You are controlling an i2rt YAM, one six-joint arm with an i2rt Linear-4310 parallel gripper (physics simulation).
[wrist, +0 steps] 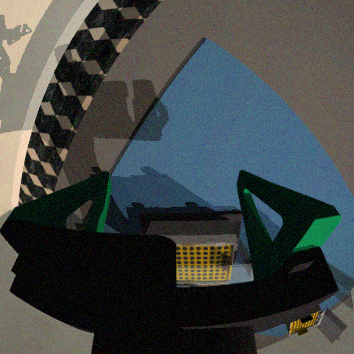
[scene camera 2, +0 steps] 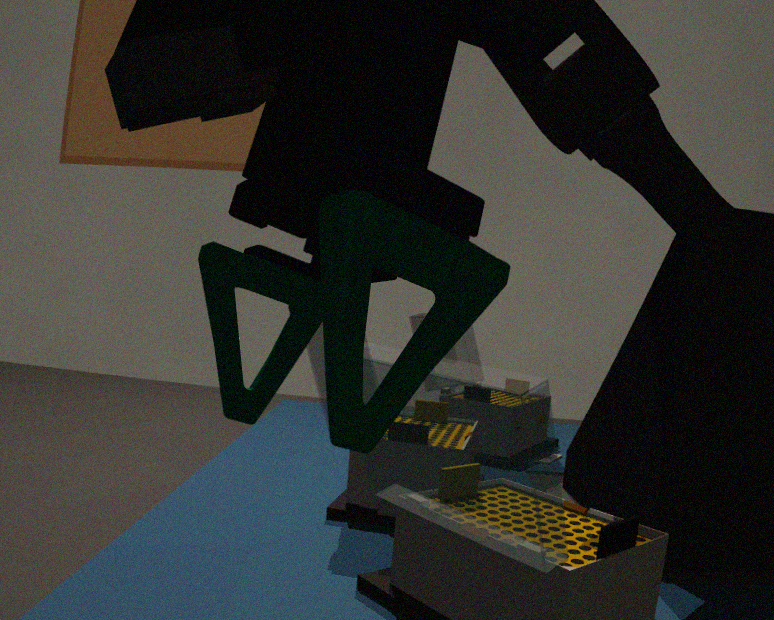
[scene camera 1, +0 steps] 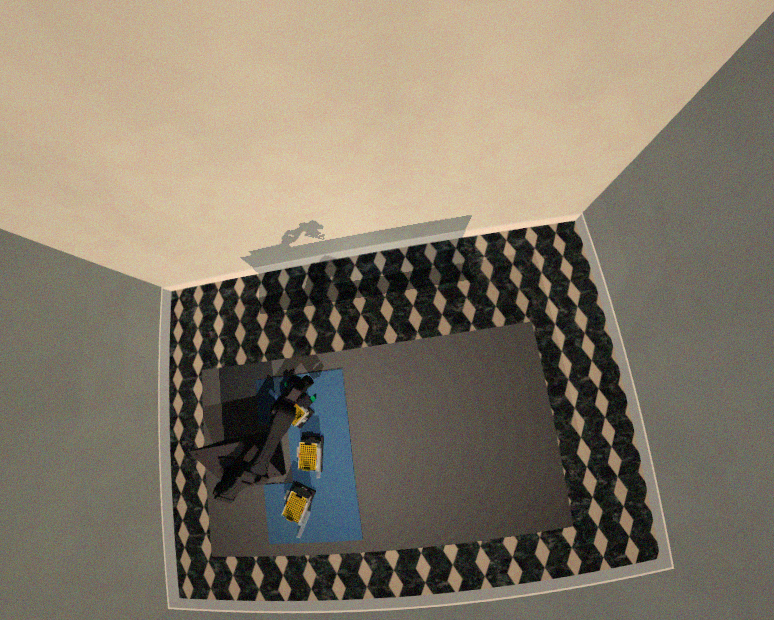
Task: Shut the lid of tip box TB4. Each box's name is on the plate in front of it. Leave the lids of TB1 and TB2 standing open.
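Frame: origin at the arm's base, x ahead, y left, z up, level; metres.
Seen in the pictures: gripper, fingertip midpoint: (wrist: 173,177) (scene camera 2: 285,433); arm's base, origin of the base link: (scene camera 1: 232,468).
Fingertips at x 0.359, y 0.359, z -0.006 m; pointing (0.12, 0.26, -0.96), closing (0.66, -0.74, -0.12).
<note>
Offsets run from my fingertips to a thing's top centre. "spot": to the spot under its first point. Level surfaces: height alone.
Three grey tip boxes with yellow perforated racks stand in a row; their name plates are unreadable, so I cannot tell which is TB4. The nearest box (scene camera 1: 300,415) (scene camera 2: 484,574) (wrist: 200,250) has a clear lid strip {dy -0.062, dx -0.059, dz +0.036 m} (scene camera 2: 478,523) along its rim; its angle is unclear. The middle box (scene camera 1: 308,455) (scene camera 2: 413,468) and far box (scene camera 1: 296,506) (scene camera 2: 510,423) have clear panels behind or beside them, one of them upright {spot: dy -0.603, dx -0.042, dz -0.017 m} (scene camera 2: 460,351). My gripper (scene camera 1: 299,391) (scene camera 2: 295,434) (wrist: 173,177) is open, its green fingers apart above the mat beside the nearest box, touching no lid that I can see.
The boxes stand on a blue mat {dz -0.117 m} (scene camera 1: 332,413) (scene camera 2: 226,484) (wrist: 250,135) on a grey table {dz -0.120 m} (scene camera 1: 452,419). The dark arm (scene camera 1: 271,432) (scene camera 2: 678,387) reaches past the boxes. Another small box {dy -0.536, dx -0.091, dz -0.043 m} (wrist: 300,326) with a clear panel {spot: dy -0.562, dx -0.019, dz -0.005 m} (wrist: 334,326) shows low in the wrist view.
</note>
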